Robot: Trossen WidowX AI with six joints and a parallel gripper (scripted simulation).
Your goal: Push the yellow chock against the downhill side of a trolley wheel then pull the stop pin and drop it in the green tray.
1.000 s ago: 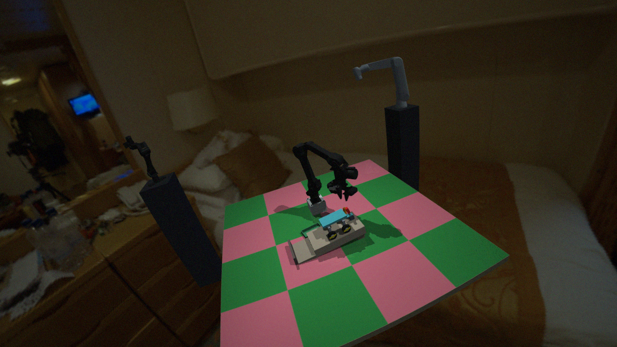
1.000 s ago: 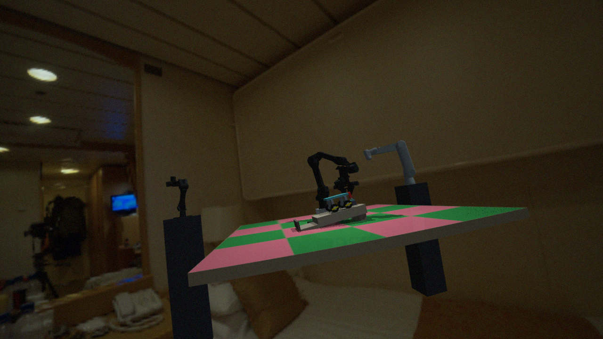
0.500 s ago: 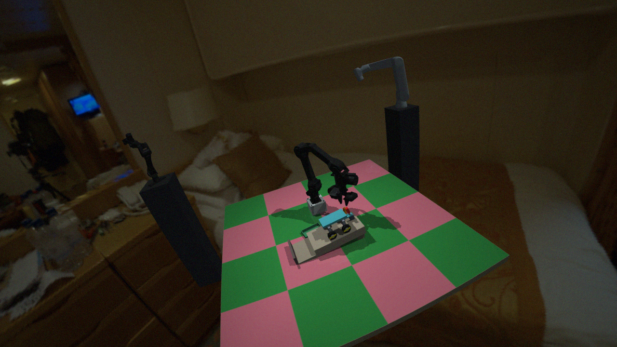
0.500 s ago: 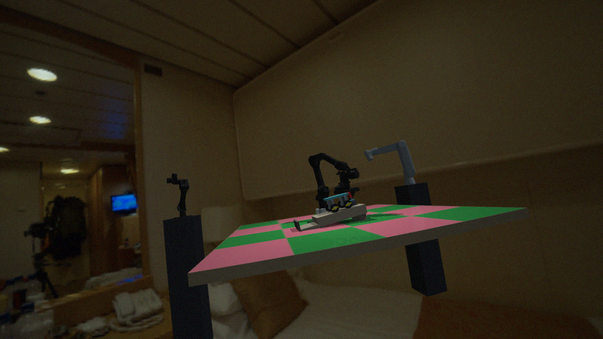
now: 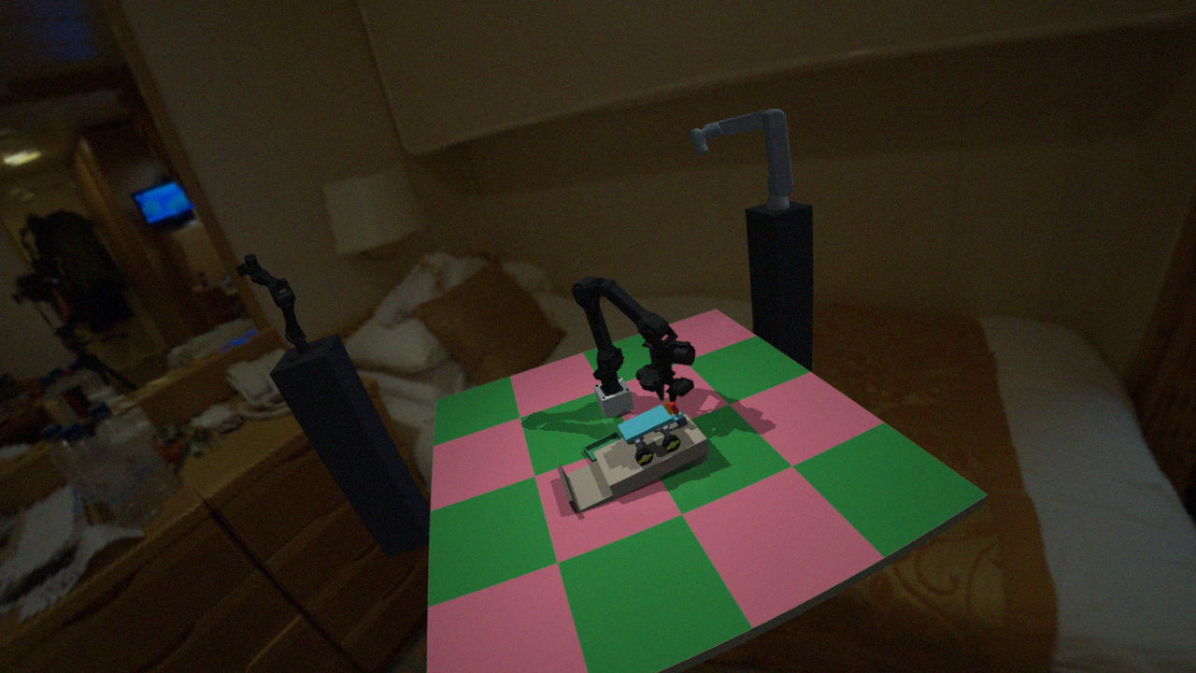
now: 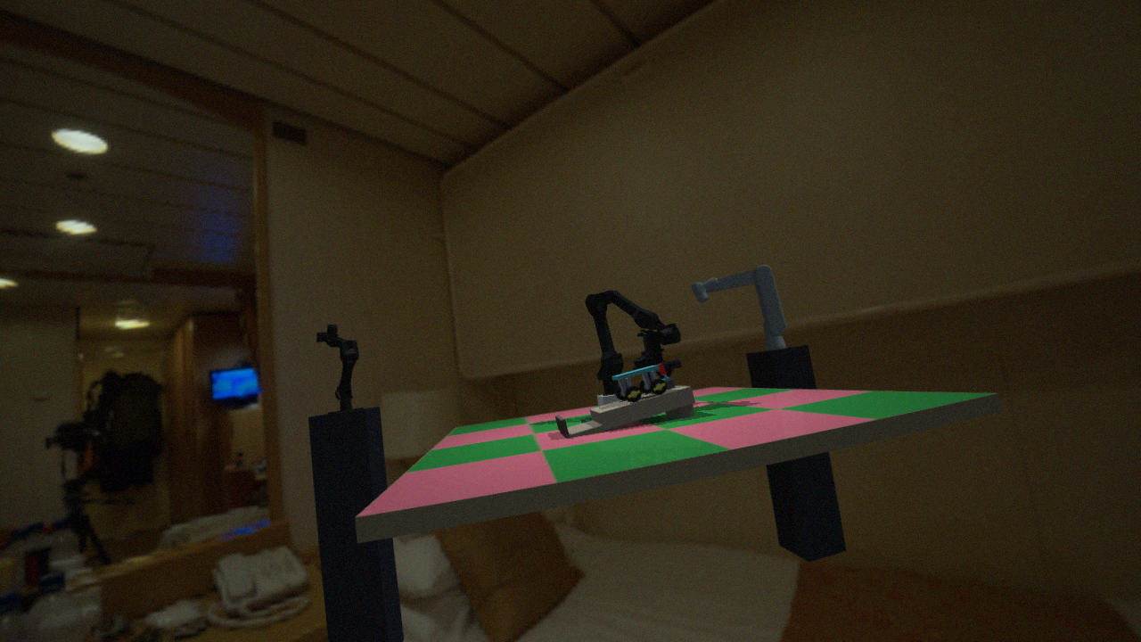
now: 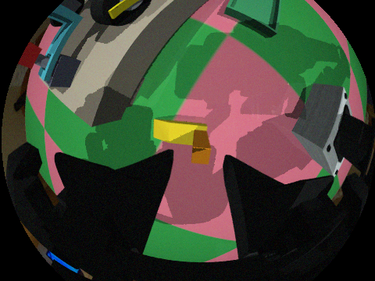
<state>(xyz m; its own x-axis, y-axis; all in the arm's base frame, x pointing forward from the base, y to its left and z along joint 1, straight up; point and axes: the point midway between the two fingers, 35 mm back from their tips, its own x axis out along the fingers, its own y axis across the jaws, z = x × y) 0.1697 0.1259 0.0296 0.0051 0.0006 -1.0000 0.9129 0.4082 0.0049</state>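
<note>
The yellow chock lies 5 cm below my gripper tip, 2 cm ahead of it and 1 cm to the left of it. The rest, counted from my gripper tip: red-headed stop pin: 14 cm ahead, 6 cm above, 3 cm to the right; then blue-topped trolley: 15 cm ahead, 12 cm to the right, 4 cm above; then ramp: 15 cm ahead, 13 cm to the right, 2 cm below.
</note>
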